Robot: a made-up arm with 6 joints.
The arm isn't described. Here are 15 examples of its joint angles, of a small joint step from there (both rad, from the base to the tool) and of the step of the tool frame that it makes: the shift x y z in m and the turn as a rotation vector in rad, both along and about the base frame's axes.
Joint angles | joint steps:
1: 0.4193 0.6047 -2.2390 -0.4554 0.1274 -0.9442 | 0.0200 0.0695 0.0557 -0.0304 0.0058 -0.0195
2: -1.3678 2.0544 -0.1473 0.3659 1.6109 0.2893 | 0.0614 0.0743 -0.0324 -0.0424 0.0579 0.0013
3: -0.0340 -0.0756 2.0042 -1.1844 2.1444 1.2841 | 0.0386 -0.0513 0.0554 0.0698 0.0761 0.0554
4: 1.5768 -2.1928 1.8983 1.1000 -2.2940 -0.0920 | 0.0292 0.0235 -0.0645 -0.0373 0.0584 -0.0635
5: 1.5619 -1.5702 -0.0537 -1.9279 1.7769 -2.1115 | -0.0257 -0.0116 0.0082 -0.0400 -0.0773 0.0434
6: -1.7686 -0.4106 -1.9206 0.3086 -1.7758 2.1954 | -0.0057 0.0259 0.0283 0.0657 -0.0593 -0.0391
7: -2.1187 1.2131 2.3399 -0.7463 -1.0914 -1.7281 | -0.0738 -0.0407 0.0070 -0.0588 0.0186 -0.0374
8: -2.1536 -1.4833 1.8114 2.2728 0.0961 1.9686 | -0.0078 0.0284 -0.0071 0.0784 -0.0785 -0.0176
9: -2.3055 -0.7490 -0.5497 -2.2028 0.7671 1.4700 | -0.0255 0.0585 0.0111 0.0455 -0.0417 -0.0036
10: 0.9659 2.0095 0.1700 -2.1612 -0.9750 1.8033 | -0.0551 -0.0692 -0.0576 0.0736 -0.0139 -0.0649
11: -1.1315 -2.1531 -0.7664 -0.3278 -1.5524 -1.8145 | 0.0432 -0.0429 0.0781 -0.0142 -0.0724 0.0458
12: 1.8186 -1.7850 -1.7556 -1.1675 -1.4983 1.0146 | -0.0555 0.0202 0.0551 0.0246 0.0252 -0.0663
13: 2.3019 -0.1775 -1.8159 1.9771 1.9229 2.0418 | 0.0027 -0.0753 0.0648 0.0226 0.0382 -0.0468
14: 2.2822 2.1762 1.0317 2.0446 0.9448 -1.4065 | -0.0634 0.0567 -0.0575 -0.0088 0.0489 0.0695
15: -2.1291 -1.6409 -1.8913 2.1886 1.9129 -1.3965 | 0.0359 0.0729 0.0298 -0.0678 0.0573 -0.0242
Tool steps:
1: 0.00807 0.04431 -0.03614 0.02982 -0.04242 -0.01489
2: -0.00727 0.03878 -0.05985 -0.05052 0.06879 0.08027
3: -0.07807 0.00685 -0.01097 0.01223 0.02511 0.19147
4: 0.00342 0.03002 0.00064 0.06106 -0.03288 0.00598
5: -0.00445 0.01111 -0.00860 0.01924 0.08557 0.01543
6: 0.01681 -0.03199 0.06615 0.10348 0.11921 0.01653
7: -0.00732 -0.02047 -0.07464 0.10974 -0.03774 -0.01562
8: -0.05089 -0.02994 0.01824 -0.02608 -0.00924 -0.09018
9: 0.00197 0.00214 0.01552 -0.01895 0.01330 0.05952
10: -0.02010 0.07199 -0.12859 0.18066 0.08508 0.08290
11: 0.00360 -0.02589 0.01692 -0.10210 -0.02834 0.16772
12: -0.05624 -0.06913 0.02449 0.08370 -0.11569 -0.03251
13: -0.02565 0.03595 -0.02643 0.08412 0.03233 -0.09844
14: 0.03906 0.03446 0.04319 0.06707 -0.00004 0.00303
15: -0.03885 0.00776 -0.02590 -0.10633 -0.03447 0.05671
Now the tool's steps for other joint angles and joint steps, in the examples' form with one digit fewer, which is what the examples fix.
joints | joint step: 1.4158 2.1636 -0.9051 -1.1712 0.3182 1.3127 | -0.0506 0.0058 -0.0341 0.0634 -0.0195 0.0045
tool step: 0.0037 0.0376 -0.0701 0.1126 -0.0460 -0.0023
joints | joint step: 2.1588 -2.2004 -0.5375 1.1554 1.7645 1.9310 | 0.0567 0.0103 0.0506 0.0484 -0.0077 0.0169
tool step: -0.0318 0.0670 -0.0718 -0.1289 -0.0463 0.0202
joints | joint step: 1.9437 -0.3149 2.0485 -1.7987 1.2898 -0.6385 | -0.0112 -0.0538 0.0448 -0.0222 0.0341 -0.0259
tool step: 0.0158 0.0039 0.0368 0.0503 0.0015 -0.0727
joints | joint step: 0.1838 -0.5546 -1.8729 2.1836 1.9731 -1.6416 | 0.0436 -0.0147 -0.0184 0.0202 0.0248 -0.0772
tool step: 0.0170 -0.0085 0.0000 -0.0348 0.0382 0.0555
